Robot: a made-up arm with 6 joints.
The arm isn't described. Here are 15 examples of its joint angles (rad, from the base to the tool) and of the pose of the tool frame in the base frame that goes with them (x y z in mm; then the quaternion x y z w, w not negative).
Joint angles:
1: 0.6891 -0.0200 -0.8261 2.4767 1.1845 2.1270
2: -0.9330 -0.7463 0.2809 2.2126 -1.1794 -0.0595
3: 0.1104 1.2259 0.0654 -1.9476 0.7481 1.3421
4: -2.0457 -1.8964 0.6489 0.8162 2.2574 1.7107
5: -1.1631 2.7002 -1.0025 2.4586 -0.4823 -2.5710
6: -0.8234 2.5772 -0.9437 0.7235 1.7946 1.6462
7: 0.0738 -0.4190 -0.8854 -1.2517 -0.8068 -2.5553
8: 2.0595 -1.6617 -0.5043 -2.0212 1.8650 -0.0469
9: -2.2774 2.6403 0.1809 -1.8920 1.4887 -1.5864
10: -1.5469 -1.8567 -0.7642 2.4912 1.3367 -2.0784
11: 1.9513 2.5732 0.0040 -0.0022 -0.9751 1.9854
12: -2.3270 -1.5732 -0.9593 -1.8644 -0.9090 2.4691
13: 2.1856 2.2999 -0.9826 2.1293 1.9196 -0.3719
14: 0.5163 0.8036 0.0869 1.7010 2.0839 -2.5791
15: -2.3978 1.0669 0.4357 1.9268 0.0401 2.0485
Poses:
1: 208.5 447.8 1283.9 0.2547 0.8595 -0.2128 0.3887
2: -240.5 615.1 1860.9 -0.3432 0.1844 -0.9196 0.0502
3: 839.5 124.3 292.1 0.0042 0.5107 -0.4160 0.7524
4: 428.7 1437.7 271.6 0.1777 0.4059 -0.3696 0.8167
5: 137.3 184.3 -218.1 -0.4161 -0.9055 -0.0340 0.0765
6: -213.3 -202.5 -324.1 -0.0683 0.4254 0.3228 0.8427
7: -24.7 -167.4 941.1 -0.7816 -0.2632 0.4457 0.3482
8: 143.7 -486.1 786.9 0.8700 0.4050 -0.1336 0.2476
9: 104.3 42.7 -449.2 0.2480 0.2745 0.8362 0.4049
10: 186.1 853.8 803.2 -0.3090 0.2286 -0.3793 0.8417
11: 304.7 217.4 -649.8 0.3497 -0.4396 -0.3698 0.7400
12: 244.5 235.7 604.3 -0.5982 0.1393 -0.5772 0.5382
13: -216.6 50.1 -335.6 -0.0307 -0.8925 -0.3830 0.2362
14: 1138.4 635.4 1119.4 0.2887 0.6926 0.6533 0.1010
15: -997.9 -1089.5 950.3 -0.4507 0.7574 0.4554 0.1257
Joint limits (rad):
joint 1: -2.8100..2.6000
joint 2: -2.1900..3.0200
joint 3: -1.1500..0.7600
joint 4: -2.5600..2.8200
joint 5: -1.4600..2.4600
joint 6: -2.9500..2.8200
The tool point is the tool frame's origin. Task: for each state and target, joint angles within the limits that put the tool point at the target. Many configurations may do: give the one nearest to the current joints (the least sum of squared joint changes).
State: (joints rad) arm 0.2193 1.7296 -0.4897 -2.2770 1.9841 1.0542
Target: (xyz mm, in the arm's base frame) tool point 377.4 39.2 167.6
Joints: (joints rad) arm -0.0886 1.8688 -0.5803 -1.9358 1.9534 1.0419
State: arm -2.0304 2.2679 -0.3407 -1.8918 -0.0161 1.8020
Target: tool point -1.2 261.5 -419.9
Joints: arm -1.8945 2.7857 0.2094 -1.6109 -0.0676 1.8129
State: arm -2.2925 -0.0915 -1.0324 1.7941 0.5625 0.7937
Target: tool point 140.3 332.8 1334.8
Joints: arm -2.0132 -1.1019 -1.0757 1.5294 0.6035 0.7991
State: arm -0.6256 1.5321 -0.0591 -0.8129 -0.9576 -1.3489
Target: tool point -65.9 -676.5 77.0
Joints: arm -1.2357 1.6189 -0.3271 -0.7591 -0.9587 -1.3251
